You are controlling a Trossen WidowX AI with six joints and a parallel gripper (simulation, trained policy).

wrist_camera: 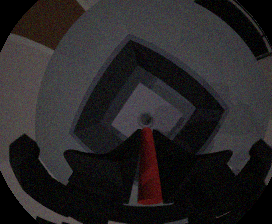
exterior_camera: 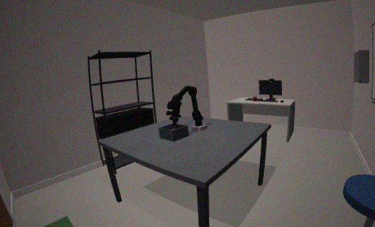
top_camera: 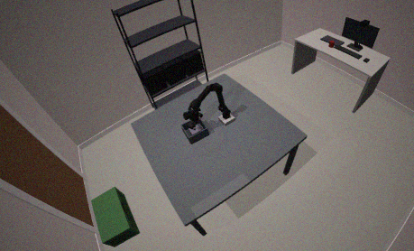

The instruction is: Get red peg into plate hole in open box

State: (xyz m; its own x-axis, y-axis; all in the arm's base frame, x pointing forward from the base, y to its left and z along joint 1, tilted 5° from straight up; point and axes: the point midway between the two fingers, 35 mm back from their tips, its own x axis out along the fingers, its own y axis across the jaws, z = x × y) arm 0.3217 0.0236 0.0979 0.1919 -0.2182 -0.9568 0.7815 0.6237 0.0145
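Right now the light plate is 10 mm ahead of my gripper tip and 60 mm below it. The rest, counted from my gripper tip: dark box 10 mm ahead, 80 mm below; red peg 10 mm behind, 10 mm to the left, 30 mm above.
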